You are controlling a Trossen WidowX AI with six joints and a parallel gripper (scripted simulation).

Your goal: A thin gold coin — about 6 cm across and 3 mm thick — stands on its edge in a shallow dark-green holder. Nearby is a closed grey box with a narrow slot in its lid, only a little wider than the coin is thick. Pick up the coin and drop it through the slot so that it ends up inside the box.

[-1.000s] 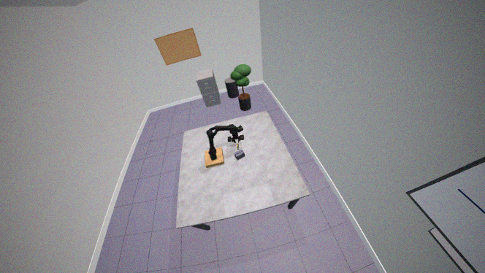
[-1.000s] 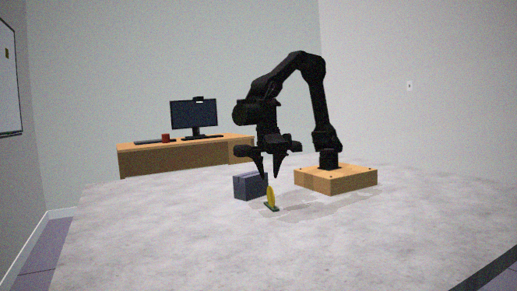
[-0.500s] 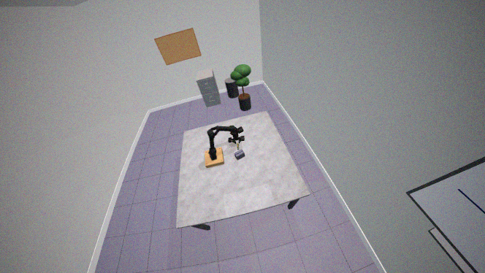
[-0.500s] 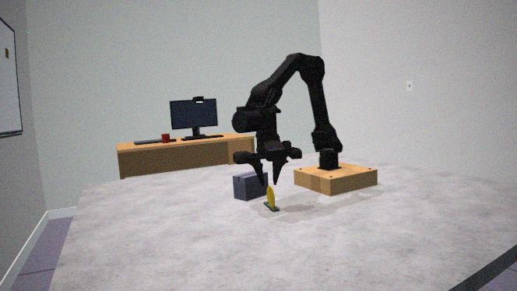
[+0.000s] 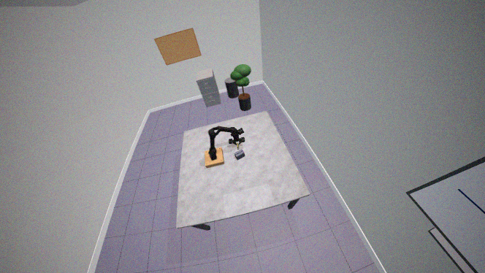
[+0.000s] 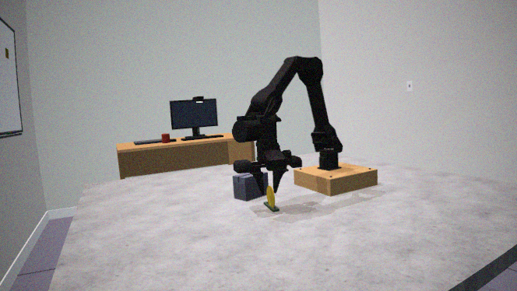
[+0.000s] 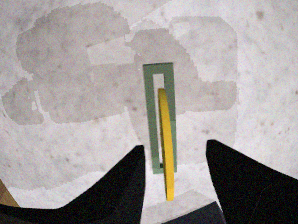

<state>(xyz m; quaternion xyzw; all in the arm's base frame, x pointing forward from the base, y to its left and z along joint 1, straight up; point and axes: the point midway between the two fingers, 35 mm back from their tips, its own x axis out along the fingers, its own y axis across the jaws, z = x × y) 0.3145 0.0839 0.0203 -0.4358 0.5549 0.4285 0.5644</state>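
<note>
The gold coin lies 1 cm below my gripper tip and 1 cm behind it.
</note>
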